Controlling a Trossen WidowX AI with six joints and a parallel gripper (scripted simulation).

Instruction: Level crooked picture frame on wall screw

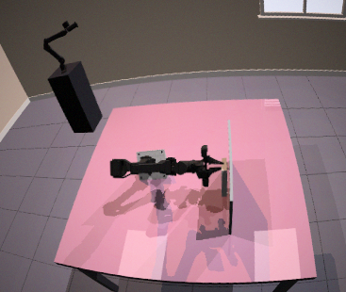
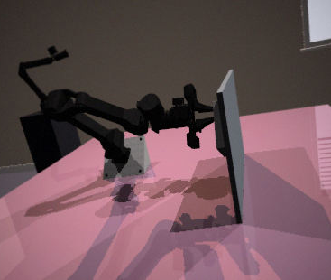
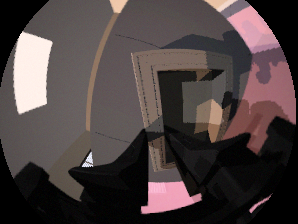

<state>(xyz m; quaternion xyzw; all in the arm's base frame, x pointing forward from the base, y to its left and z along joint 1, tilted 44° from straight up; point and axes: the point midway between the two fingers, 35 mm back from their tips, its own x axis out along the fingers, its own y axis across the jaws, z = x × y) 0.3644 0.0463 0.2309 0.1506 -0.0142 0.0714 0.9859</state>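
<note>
The picture frame is 5 cm below my gripper tip, 3 cm to the right of it and 1 cm ahead of it. From my gripper tip the other things lie so: thin wall panel 5 cm below, 3 cm ahead, 2 cm to the right.
</note>
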